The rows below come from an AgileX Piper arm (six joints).
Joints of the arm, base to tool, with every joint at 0 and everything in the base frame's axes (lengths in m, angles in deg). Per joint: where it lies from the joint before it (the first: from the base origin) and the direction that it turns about. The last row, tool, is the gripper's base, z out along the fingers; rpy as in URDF.
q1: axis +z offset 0 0 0.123
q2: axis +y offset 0 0 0
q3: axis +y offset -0.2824 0 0.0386
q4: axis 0.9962 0 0.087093 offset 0.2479 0 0.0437
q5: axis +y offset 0 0 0
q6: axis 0.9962 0 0.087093 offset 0.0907 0 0.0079
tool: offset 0 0 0 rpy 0 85.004 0
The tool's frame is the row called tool.
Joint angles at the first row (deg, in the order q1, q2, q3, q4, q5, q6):
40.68, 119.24, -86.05, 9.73, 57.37, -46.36
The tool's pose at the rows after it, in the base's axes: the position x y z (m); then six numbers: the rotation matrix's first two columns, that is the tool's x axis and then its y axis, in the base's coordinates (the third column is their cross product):
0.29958 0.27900 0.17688 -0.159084 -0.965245 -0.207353 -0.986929 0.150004 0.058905
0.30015 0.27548 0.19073 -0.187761 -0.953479 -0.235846 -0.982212 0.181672 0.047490
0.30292 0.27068 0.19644 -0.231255 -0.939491 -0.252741 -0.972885 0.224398 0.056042
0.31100 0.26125 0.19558 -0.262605 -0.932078 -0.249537 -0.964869 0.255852 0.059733
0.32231 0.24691 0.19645 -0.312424 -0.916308 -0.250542 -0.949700 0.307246 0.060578
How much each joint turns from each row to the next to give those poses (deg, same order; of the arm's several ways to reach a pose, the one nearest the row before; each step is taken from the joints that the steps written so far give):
0.00, -2.05, 0.00, 2.54, 0.09, 0.00
-0.51, -1.93, 0.00, 0.43, 0.00, 1.26
-0.93, -0.83, 0.10, 0.88, 0.00, 1.32
-1.76, 0.11, 0.00, 0.02, 0.14, 0.12
-2.58, -0.12, 0.00, -0.01, 0.00, 0.53

